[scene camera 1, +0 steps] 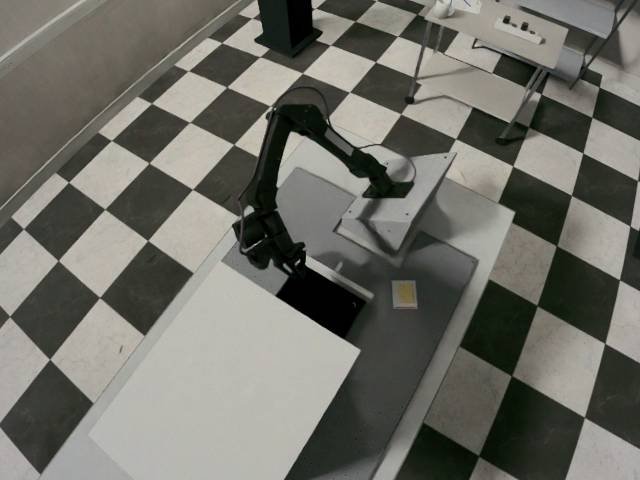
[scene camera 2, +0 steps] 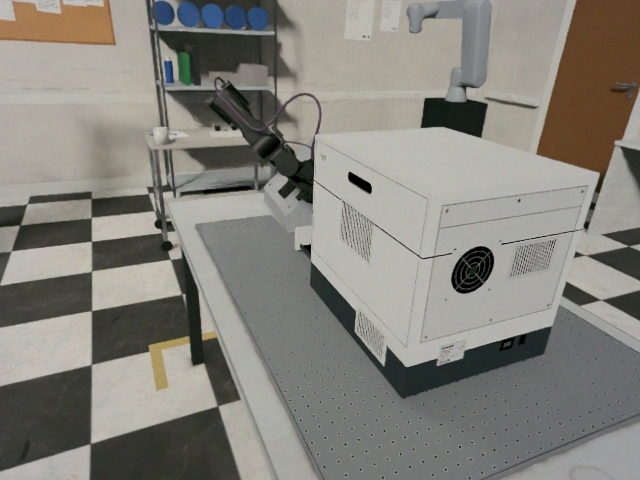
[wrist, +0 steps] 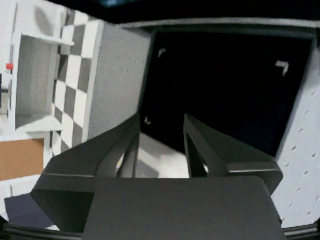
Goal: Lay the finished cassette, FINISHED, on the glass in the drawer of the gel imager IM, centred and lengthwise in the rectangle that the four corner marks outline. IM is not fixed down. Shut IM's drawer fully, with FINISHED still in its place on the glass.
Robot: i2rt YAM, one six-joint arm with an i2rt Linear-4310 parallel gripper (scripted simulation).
Labels:
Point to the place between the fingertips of my gripper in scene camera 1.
299,279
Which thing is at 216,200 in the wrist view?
My gripper.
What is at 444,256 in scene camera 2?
A gel imager IM.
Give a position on a gel imager IM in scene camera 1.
At 239,377

